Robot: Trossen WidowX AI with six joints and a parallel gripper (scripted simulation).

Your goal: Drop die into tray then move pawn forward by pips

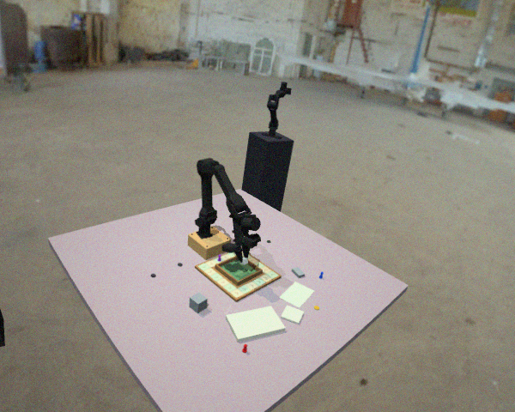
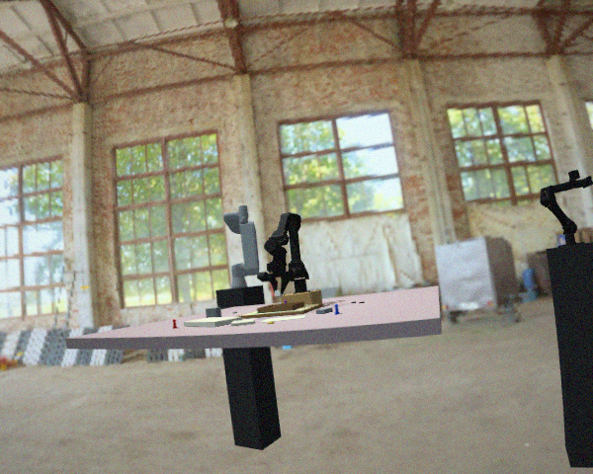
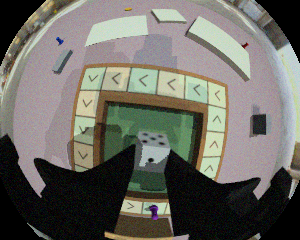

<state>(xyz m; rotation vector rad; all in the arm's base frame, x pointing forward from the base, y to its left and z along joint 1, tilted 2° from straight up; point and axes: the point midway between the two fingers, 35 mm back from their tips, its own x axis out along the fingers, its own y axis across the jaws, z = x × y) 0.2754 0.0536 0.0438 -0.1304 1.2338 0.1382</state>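
Right now my gripper tip is 13 cm past the purple pawn, 5 cm to the left of it and 5 cm above it. Also, from my gripper tip: yellow token 33 cm ahead, 17 cm to the left, 8 cm below; then grey cube 11 cm ahead, 28 cm to the right, 6 cm below; then white die right at my gripper tip.
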